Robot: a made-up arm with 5 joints.
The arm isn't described. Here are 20 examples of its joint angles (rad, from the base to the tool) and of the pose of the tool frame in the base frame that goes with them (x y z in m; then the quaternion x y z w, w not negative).
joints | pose
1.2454 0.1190 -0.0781 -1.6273 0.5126 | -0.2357 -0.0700 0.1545 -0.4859 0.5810 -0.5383 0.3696
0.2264 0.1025 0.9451 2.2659 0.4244 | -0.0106 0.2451 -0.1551 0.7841 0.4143 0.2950 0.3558
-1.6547 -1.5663 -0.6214 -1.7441 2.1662 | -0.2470 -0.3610 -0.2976 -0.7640 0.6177 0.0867 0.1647
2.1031 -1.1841 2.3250 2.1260 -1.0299 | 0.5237 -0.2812 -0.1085 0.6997 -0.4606 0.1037 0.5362
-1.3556 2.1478 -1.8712 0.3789 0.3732 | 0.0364 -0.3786 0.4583 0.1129 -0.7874 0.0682 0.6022
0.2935 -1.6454 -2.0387 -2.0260 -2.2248 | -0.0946 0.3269 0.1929 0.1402 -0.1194 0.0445 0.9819
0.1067 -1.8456 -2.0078 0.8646 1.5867 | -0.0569 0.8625 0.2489 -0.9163 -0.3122 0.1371 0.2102
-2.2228 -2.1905 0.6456 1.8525 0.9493 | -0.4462 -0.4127 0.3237 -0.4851 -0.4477 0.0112 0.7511
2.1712 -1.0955 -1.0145 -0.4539 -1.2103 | 0.5110 0.1434 -0.2885 -0.1566 -0.1156 -0.9807 0.0171
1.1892 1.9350 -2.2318 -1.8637 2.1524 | 0.1073 0.3677 -0.0679 -0.4126 0.4480 0.6343 0.4762
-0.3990 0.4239 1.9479 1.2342 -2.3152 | 0.1665 0.0173 -0.2671 0.6340 -0.1046 0.1728 0.7465
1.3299 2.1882 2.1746 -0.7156 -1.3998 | 0.1464 -0.3097 0.1325 0.3134 0.2871 0.3665 0.8277
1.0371 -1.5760 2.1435 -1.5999 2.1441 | 0.4715 -0.1846 0.2029 0.0093 -0.0049 -0.5062 0.8624
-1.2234 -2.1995 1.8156 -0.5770 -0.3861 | -0.2881 0.5349 0.3074 0.8646 -0.4220 0.1983 0.1873
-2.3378 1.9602 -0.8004 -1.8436 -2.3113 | -0.0511 -0.4542 0.3360 0.5203 0.5472 -0.1201 0.6445
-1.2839 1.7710 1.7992 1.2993 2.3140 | 0.1879 -0.0441 0.4060 0.5872 -0.6452 0.3810 0.3062
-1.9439 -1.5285 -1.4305 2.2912 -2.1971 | -0.5594 -0.2506 0.0878 -0.2160 -0.1168 -0.7874 0.5655
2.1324 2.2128 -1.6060 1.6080 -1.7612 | 0.0254 0.1455 0.4328 -0.8000 -0.5025 0.2392 0.2244
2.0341 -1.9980 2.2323 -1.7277 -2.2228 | 0.1579 -0.3650 0.1260 0.7644 0.2308 -0.4036 0.4467
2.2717 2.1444 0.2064 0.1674 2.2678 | 0.0942 -0.0381 0.8254 -0.3217 -0.5786 0.4422 0.6052
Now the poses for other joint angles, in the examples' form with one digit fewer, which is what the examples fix.
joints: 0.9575 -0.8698 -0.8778 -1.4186 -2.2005
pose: -0.081 0.383 -0.122 -0.515 -0.410 -0.218 0.721
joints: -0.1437 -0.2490 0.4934 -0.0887 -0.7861
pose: 0.208 -0.068 -0.327 0.193 -0.395 0.255 0.861
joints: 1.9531 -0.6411 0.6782 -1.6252 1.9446
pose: -0.185 -0.163 -0.203 0.223 0.594 -0.756 0.162
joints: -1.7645 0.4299 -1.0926 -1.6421 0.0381
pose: 0.097 -0.316 0.233 -0.697 -0.368 0.052 0.614
